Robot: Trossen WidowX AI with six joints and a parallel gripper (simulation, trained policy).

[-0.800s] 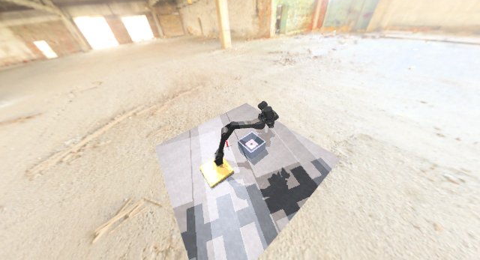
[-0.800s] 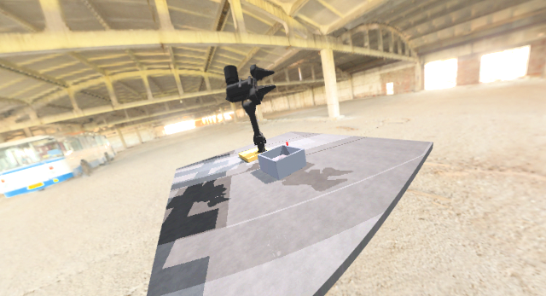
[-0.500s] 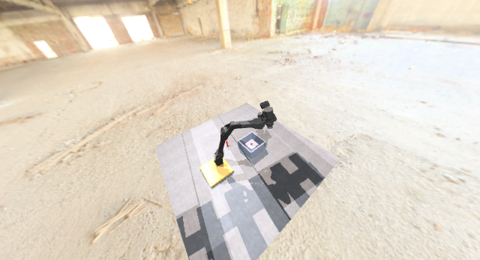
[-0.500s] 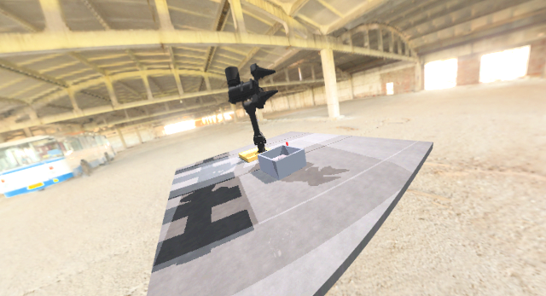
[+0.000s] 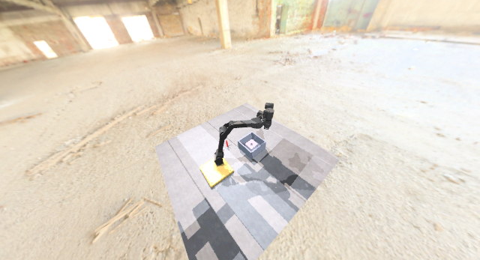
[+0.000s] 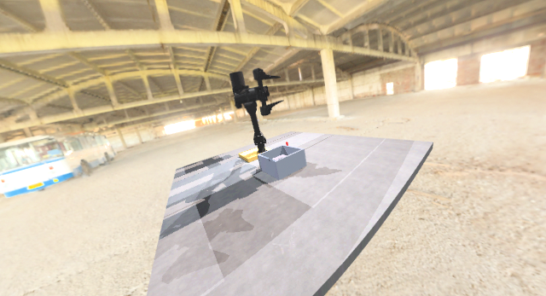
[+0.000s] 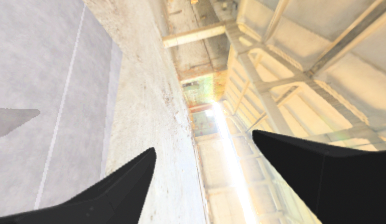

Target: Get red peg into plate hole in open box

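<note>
My gripper tip is 35 cm past the red peg, 17 cm to the right of it and 36 cm above it. The rest, counted from my gripper tip: grey-blue box (16 cm behind, 1 cm to the left, 38 cm below).
</note>
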